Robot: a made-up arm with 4 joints. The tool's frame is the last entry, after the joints. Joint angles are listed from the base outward. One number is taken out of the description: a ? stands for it. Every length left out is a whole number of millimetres.
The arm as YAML. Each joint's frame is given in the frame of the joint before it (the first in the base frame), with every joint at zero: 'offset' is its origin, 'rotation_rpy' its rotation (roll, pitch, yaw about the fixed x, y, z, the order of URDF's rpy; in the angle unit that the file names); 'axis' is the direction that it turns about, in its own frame. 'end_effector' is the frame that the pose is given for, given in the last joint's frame.
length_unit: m
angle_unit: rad
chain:
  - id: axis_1
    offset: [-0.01, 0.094, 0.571]
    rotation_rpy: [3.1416, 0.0, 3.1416]
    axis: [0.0, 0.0, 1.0]
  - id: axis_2
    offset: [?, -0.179, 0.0]
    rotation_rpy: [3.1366, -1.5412, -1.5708]
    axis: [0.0, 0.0, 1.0]
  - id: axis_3
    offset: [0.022, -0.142, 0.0]
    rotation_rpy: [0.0, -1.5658, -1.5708]
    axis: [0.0, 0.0, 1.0]
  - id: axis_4
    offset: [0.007, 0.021, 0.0]
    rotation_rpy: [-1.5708, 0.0, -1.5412]
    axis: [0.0, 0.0, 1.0]
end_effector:
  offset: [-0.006, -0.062, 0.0]
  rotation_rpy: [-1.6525, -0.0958, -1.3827]
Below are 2 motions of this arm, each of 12 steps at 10 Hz.
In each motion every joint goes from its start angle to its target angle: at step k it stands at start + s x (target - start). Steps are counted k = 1, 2, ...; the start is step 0. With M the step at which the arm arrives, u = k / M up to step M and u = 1 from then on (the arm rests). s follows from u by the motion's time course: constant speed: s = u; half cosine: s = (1 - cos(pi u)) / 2; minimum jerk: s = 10 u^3 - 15 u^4 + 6 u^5.
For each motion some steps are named. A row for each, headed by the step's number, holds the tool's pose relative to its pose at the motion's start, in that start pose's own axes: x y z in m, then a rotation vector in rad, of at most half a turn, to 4 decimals.
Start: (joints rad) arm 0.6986 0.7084 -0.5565 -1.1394
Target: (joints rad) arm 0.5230 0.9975 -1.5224 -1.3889
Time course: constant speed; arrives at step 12
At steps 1, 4, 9, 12:
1: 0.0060 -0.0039 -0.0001 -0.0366 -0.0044 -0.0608
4: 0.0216 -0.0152 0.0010 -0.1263 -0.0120 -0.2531
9: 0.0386 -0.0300 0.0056 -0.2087 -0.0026 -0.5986
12: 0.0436 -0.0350 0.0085 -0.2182 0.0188 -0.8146

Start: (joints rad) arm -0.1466 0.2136 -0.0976 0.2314
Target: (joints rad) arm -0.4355 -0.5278 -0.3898 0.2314
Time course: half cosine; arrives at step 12
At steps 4, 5, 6, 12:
4: 0.0139 -0.0078 0.0070 -0.0391 0.1623 0.1228
5: 0.0219 -0.0114 0.0101 -0.0596 0.2373 0.1883
6: 0.0313 -0.0149 0.0131 -0.0826 0.3153 0.2628
12: 0.0755 -0.0237 0.0207 -0.1805 0.5915 0.5867

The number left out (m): 0.022
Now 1 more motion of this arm.
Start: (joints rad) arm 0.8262 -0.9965 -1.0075 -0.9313
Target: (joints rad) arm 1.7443 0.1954 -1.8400 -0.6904
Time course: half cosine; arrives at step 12
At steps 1, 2, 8, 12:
1: -0.0003 0.0046 -0.0009 0.0143 -0.0052 -0.0169
2: -0.0014 0.0182 -0.0030 0.0554 -0.0172 -0.0678
8: -0.0544 0.1803 0.0294 0.4116 0.2942 -0.8598
12: -0.0815 0.2230 0.0667 0.4004 0.6110 -1.1051

